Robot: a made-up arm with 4 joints.
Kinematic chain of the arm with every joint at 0, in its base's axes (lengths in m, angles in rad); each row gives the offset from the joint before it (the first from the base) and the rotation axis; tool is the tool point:
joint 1: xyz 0 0 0.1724 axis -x
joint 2: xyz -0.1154 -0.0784 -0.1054 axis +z
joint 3: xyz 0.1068 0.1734 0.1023 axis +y
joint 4: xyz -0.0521 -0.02 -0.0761 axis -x
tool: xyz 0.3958 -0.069 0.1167
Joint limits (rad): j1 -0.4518..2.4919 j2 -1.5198..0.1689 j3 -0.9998..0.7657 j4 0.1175..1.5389
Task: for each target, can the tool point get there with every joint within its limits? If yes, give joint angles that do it. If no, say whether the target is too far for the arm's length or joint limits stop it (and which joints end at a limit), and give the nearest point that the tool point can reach.
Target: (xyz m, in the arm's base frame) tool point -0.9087 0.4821 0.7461
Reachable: no: too far | nearest point 0.0061 0.3388 0.5755 | short by 0.942 m
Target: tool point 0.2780 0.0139 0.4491
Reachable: yes | joints 0.5338 -0.6127 -0.6335 0.7693
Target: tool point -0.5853 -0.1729 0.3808
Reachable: no: joint limits stop it (at a limit: joint 2, joint 3, joint 4) | nearest point -0.0041 -0.2878 0.5193 | short by 0.608 m
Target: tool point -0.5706 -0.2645 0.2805
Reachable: no: joint limits stop it (at a limit: joint 2, joint 3, joint 4) | nearest point -0.0041 -0.4172 0.3429 | short by 0.590 m
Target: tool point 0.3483 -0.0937 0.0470
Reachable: yes | joints 1.4411 -0.1332 0.3671 1.3321
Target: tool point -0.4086 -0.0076 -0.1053
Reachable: no: joint limits stop it (at a limit: joint 1, joint 2, joint 3) | nearest point 0.0960 0.0696 -0.1706 | short by 0.515 m
